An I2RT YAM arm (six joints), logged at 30 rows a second.
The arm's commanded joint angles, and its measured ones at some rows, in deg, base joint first. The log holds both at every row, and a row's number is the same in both.
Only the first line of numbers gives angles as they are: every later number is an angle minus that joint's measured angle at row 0.
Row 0, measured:
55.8, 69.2, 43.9, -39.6, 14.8, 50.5
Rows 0 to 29, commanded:
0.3, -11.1, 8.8, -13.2, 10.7, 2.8
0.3, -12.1, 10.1, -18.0, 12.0, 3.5
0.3, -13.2, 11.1, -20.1, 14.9, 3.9
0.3, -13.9, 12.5, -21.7, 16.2, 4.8
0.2, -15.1, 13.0, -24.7, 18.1, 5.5
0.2, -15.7, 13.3, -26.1, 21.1, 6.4
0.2, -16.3, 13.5, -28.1, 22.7, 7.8
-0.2, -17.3, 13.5, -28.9, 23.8, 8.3
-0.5, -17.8, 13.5, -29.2, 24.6, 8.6
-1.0, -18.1, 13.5, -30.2, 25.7, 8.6
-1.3, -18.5, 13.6, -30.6, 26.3, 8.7
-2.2, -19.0, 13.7, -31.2, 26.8, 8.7
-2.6, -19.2, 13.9, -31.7, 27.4, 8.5
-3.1, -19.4, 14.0, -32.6, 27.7, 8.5
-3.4, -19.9, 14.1, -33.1, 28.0, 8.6
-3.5, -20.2, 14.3, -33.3, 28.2, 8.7
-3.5, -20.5, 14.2, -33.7, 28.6, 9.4
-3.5, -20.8, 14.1, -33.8, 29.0, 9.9
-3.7, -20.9, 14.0, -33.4, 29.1, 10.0
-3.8, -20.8, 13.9, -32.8, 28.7, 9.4
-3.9, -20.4, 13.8, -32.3, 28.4, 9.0
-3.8, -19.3, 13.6, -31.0, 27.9, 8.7
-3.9, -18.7, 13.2, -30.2, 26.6, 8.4
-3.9, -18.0, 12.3, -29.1, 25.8, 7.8
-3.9, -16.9, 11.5, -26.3, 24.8, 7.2
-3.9, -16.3, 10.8, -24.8, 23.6, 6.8
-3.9, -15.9, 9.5, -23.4, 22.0, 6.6
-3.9, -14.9, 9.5, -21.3, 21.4, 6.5
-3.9, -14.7, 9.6, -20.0, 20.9, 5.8
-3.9, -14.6, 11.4, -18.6, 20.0, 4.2
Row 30, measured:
-3.8, -15.0, 9.9, -26.0, 21.7, 6.1
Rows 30 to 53, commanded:
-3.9, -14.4, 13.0, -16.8, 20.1, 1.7
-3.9, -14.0, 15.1, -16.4, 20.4, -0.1
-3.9, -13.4, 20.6, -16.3, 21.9, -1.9
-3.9, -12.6, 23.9, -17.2, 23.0, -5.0
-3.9, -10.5, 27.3, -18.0, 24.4, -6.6
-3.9, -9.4, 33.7, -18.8, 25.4, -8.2
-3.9, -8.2, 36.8, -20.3, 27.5, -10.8
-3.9, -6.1, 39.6, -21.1, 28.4, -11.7
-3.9, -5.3, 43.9, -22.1, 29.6, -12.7
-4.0, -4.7, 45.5, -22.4, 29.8, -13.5
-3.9, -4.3, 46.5, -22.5, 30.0, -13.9
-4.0, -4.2, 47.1, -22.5, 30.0, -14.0
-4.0, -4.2, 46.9, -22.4, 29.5, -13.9
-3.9, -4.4, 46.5, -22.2, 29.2, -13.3
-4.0, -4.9, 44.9, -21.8, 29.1, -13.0
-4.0, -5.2, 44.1, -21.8, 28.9, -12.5
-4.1, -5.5, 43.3, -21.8, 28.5, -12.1
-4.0, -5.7, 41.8, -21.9, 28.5, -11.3
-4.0, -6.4, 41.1, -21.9, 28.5, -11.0
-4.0, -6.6, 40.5, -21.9, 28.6, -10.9
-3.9, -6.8, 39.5, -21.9, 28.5, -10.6
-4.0, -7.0, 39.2, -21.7, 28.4, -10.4
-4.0, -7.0, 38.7, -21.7, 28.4, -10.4
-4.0, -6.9, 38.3, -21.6, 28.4, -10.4
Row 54, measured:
-3.9, -5.4, 38.7, -22.5, 27.0, -11.1
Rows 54 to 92, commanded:
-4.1, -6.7, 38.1, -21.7, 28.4, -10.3
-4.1, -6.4, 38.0, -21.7, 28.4, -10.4
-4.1, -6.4, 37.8, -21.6, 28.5, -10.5
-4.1, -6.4, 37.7, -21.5, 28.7, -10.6
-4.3, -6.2, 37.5, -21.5, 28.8, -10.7
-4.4, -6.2, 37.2, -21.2, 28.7, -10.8
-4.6, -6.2, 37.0, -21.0, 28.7, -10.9
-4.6, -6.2, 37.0, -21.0, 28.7, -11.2
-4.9, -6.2, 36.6, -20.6, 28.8, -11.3
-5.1, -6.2, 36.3, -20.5, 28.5, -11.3
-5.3, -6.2, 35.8, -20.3, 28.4, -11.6
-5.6, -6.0, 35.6, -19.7, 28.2, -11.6
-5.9, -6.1, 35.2, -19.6, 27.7, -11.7
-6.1, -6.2, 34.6, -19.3, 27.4, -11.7
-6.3, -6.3, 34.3, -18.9, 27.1, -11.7
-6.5, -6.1, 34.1, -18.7, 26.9, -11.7
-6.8, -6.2, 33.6, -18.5, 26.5, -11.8
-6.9, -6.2, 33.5, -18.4, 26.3, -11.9
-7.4, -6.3, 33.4, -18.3, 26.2, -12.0
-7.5, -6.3, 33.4, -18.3, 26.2, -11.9
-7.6, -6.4, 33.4, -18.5, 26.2, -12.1
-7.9, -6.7, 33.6, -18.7, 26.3, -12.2
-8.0, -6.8, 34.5, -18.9, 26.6, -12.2
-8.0, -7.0, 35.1, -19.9, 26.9, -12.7
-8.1, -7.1, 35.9, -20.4, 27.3, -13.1
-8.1, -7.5, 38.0, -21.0, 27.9, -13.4
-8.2, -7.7, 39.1, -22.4, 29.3, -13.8
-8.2, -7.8, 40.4, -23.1, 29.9, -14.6
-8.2, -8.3, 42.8, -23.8, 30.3, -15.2
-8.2, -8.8, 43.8, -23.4, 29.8, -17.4
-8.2, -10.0, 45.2, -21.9, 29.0, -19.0
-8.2, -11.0, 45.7, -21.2, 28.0, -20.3
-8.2, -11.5, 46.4, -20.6, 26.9, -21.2
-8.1, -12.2, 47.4, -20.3, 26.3, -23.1
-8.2, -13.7, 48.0, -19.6, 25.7, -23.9
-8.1, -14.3, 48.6, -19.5, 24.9, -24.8
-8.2, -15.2, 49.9, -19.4, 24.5, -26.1
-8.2, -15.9, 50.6, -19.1, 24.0, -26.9
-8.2, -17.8, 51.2, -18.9, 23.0, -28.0
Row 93, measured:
-7.9, -14.4, 47.6, -21.6, 24.9, -22.3
